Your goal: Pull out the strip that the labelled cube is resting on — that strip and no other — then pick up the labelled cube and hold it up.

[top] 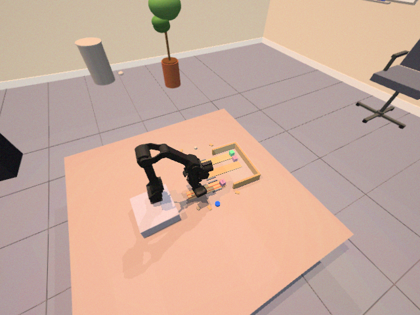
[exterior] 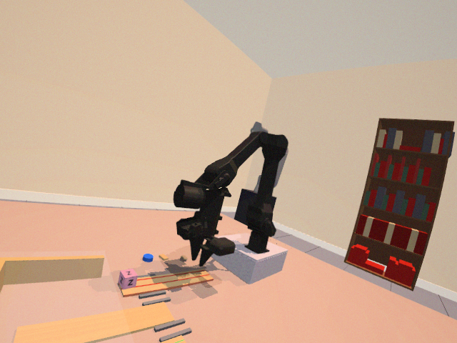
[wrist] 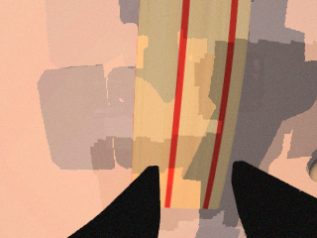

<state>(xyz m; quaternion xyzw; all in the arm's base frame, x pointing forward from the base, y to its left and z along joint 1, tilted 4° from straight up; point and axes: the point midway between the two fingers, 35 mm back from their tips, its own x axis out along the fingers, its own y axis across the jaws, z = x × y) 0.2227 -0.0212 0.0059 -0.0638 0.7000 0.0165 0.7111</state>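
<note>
My gripper tip is 70 mm short of the strip and 40 mm above it. The rest, counted from my gripper tip: blue disc 120 mm to the right, 90 mm ahead, 40 mm below.
</note>
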